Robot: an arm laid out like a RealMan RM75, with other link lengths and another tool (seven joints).
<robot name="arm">
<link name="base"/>
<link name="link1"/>
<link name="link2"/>
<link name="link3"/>
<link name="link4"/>
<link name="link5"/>
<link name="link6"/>
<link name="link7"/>
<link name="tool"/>
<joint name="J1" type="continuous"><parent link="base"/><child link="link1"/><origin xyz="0.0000 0.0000 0.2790"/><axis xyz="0 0 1"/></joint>
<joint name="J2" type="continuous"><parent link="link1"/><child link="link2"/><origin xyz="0.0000 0.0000 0.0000" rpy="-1.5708 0.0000 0.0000"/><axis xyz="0 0 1"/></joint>
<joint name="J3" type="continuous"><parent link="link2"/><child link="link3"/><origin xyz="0.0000 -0.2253 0.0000" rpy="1.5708 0.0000 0.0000"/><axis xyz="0 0 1"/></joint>
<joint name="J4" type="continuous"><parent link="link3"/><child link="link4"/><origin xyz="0.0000 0.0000 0.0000" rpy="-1.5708 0.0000 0.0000"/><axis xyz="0 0 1"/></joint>
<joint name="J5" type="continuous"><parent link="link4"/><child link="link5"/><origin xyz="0.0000 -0.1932 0.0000" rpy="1.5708 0.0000 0.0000"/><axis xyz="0 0 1"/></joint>
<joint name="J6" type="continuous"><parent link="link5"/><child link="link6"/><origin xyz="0.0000 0.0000 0.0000" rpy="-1.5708 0.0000 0.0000"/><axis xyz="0 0 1"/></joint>
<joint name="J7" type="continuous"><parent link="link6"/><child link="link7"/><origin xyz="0.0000 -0.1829 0.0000" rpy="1.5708 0.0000 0.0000"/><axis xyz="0 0 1"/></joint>
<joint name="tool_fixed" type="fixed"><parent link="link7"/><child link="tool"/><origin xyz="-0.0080 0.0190 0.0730" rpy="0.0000 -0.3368 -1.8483"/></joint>
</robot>
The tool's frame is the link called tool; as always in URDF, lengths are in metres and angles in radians. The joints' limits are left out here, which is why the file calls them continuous.
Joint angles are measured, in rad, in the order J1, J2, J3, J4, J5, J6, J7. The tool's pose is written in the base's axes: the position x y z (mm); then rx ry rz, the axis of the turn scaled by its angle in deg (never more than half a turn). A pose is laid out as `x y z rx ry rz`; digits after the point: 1 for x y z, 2 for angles.
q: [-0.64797 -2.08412 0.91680 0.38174 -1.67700 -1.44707 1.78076]
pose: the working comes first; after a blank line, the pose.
Where each joint sits with the arm in this pose, in the base's axes (m; each line is computed from the numbers above, not from the rounded line before):
J1: 0.0000 0.0000 0.2790
J2: 0.0000 0.0000 0.2790
J3: -0.1565 0.1185 0.1684
J4: -0.1565 0.1185 0.1684
J5: -0.2637 0.2712 0.1185
J6: -0.2637 0.2712 0.1185
J7: -0.1446 0.3449 0.0008
the tool: -0.0910 0.3555 -0.0518

-91.0 355.5 -51.8 53.26 115.21 40.01
